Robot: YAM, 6 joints.
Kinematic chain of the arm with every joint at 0, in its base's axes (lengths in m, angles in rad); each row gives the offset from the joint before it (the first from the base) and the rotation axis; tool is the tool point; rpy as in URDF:
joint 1: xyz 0 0 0.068 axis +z
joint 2: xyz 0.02 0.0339 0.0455 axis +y
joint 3: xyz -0.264 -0.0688 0 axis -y
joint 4: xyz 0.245 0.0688 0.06 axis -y
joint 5: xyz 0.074 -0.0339 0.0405 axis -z
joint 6: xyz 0.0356 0 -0.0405 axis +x
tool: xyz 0 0 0 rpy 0 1.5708 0
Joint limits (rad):
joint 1: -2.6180..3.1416
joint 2: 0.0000..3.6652
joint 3: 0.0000..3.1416
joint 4: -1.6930..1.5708
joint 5: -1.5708..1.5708
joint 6: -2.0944..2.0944
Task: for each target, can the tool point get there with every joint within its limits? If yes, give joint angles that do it. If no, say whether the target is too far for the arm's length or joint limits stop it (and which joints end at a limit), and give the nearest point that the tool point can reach.
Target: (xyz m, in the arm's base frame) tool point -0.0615 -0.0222 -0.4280
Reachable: no: joint limits stop it (at a limit: joint 1, joint 2) | nearest point -0.0884 -0.0472 -0.3483 | short by 0.088 m
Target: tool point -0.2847 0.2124 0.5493
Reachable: yes | joints -0.5526 0.8676 2.6616 1.2504 -1.0802 -0.5887
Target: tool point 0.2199 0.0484 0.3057
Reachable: yes | joints 0.0810 1.3278 1.1951 -1.2659 -1.0243 -0.7277
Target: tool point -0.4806 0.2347 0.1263
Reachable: yes | joints 2.6633 2.5535 1.6081 1.2273 -0.3680 -1.3833
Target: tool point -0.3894 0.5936 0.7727
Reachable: no: too far | nearest point -0.2592 0.3951 0.5458 | short by 0.328 m
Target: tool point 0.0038 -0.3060 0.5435
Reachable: yes | joints 1.5972 0.2989 1.7715 0.4531 -0.1191 1.1882
